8 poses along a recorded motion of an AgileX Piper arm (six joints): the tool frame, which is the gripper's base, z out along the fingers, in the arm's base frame.
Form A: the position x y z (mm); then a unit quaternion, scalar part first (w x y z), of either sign.
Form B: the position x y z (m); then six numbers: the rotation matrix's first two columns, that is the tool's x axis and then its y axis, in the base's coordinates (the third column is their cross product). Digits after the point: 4 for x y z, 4 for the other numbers.
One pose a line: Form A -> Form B
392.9 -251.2 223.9 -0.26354 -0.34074 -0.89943 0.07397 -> 0.3929 -0.2512 0.2239 -0.6289 0.5740 -0.5245 0.6519 0.7569 0.0465
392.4 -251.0 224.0 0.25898 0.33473 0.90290 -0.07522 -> 0.3924 -0.2510 0.2240 -0.6418 0.5655 -0.5180 0.6434 0.7646 0.0375
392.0 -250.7 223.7 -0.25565 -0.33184 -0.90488 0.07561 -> 0.3920 -0.2507 0.2237 -0.6491 0.5619 -0.5128 0.6392 0.7683 0.0328
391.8 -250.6 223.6 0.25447 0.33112 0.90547 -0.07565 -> 0.3918 -0.2506 0.2236 -0.6512 0.5611 -0.5109 0.6381 0.7693 0.0315
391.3 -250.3 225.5 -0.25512 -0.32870 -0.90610 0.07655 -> 0.3913 -0.2503 0.2255 -0.6537 0.5566 -0.5126 0.6347 0.7722 0.0290
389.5 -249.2 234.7 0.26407 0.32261 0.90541 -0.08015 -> 0.3895 -0.2492 0.2347 -0.6524 0.5419 -0.5299 0.6265 0.7790 0.0252
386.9 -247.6 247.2 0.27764 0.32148 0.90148 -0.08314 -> 0.3869 -0.2476 0.2472 -0.6391 0.5334 -0.5540 0.6258 0.7795 0.0286
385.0 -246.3 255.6 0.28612 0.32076 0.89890 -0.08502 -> 0.3850 -0.2463 0.2556 -0.6305 0.5280 -0.5689 0.6253 0.7798 0.0307
